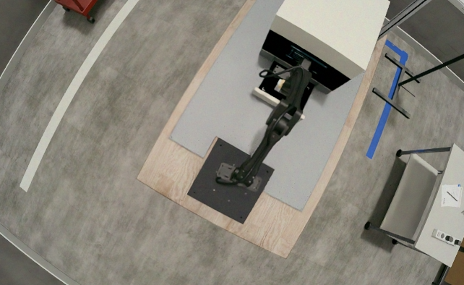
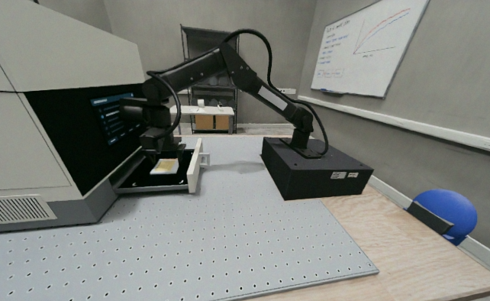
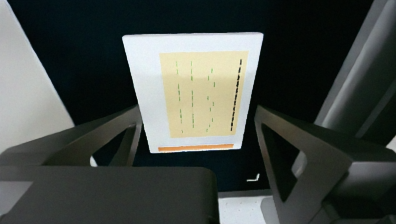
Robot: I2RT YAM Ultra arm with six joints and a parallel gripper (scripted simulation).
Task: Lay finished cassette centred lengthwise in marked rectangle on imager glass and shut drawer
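The drawer lies 10 mm ahead of my hand and 10 mm above it. Round my hand: finished cassette 10 mm below.
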